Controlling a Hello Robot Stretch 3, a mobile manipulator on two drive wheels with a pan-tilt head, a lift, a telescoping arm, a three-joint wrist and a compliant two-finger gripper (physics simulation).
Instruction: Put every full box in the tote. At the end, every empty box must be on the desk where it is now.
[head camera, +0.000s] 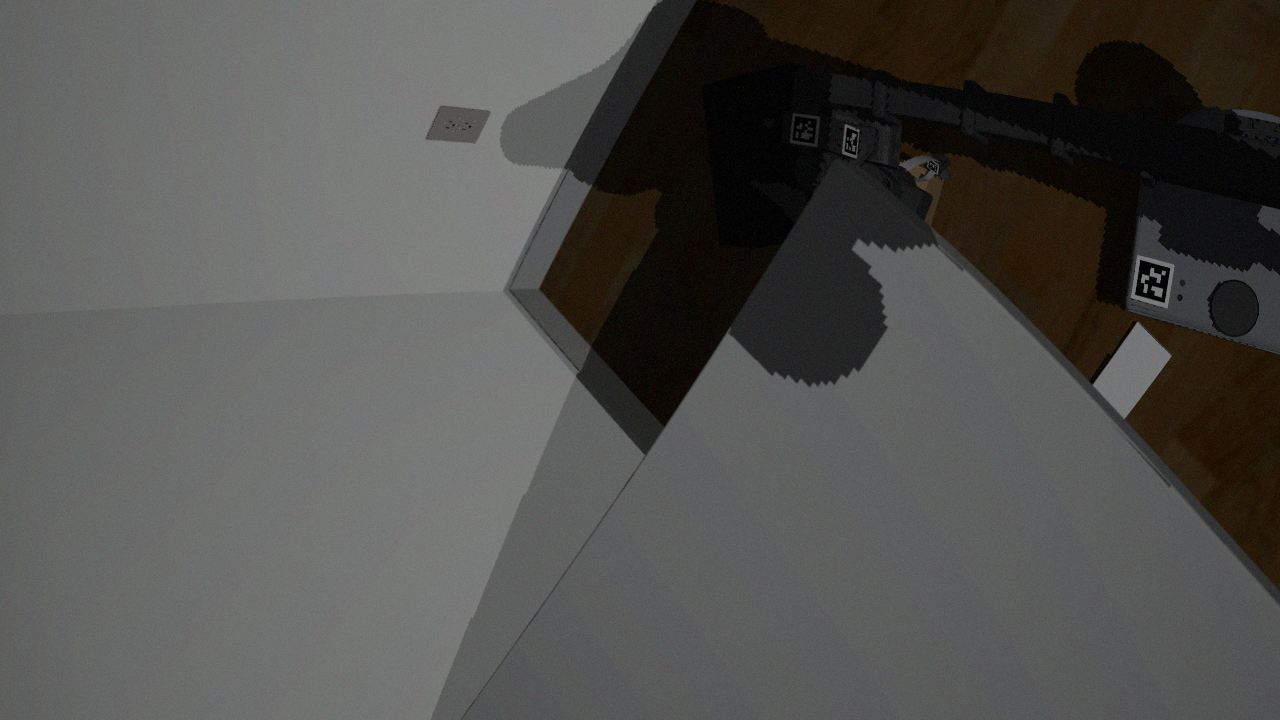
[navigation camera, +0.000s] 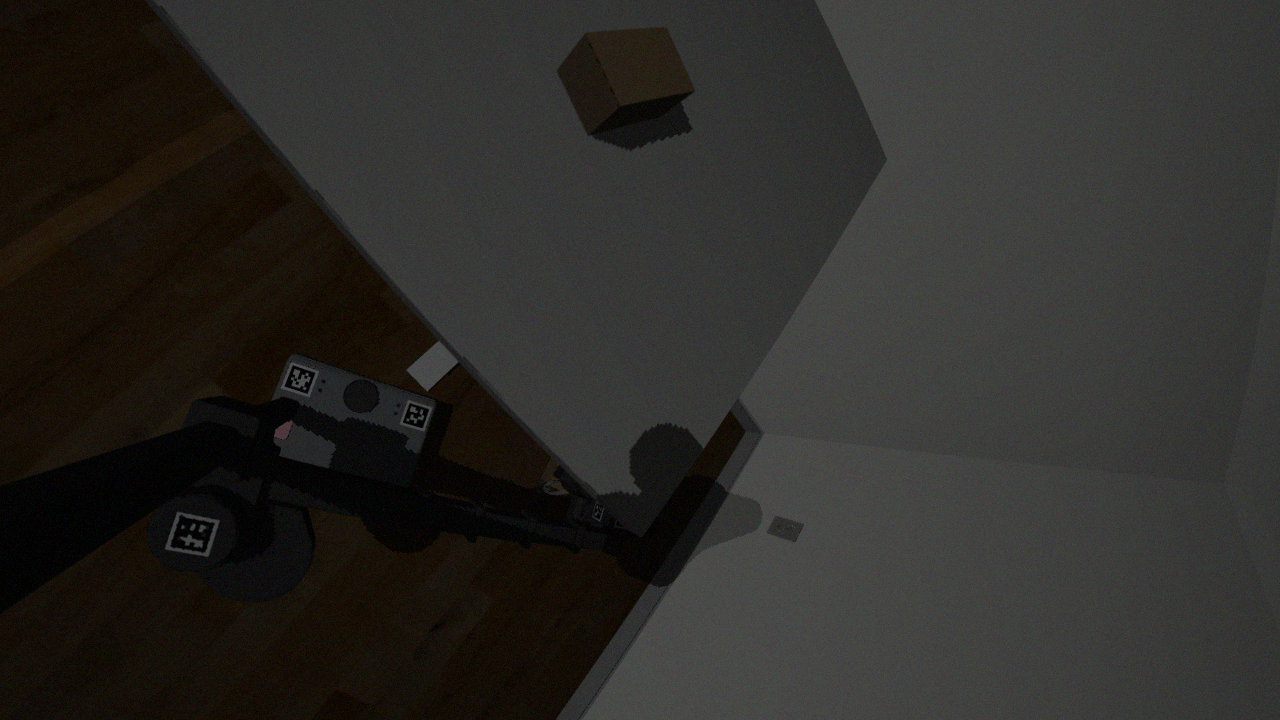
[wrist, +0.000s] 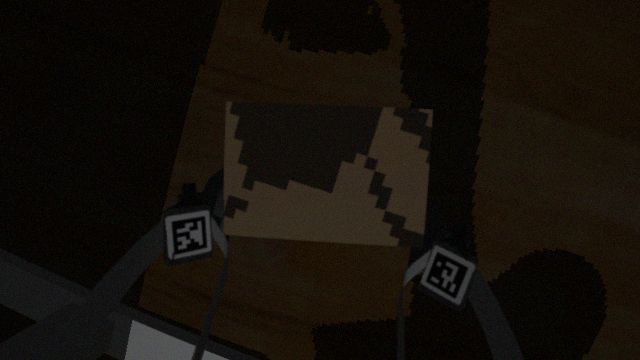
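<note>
My gripper is shut on a tan cardboard box, which sits between its two fingers over the wooden floor, with dark shadows across its face. In the head view the box and fingers are partly hidden by the near corner of the desk. Another brown box stands on the desk in the navigation view, with its top facing up. Whether either box is full cannot be seen. The tote cannot be made out in these views.
White walls meet in a corner past the desk, with an outlet. My base stands on the wooden floor beside the long desk edge. A white panel shows beside that edge. The arm reaches past the desk corner.
</note>
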